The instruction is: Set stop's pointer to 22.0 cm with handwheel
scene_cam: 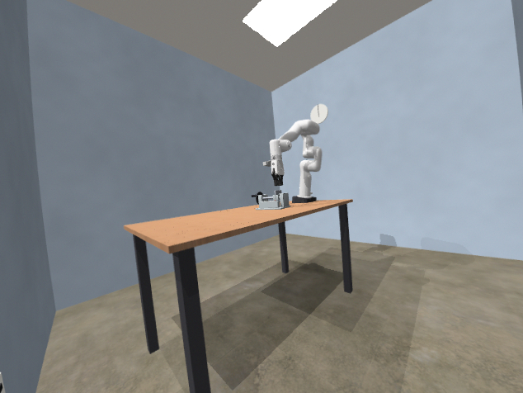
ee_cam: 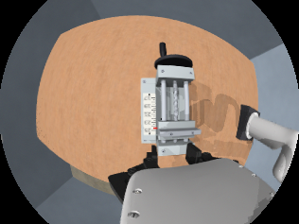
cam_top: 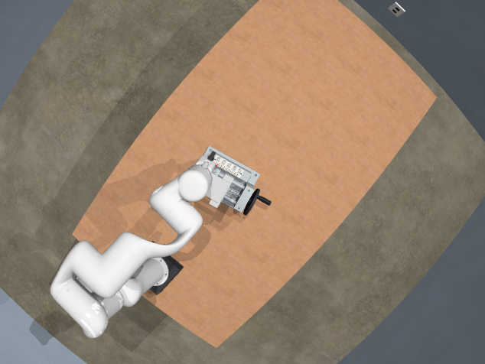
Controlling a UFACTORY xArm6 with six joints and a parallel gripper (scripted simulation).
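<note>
Now: hand 40 mm short of the handwheel, 190 mm to the left of it and 80 mm above it.
</note>
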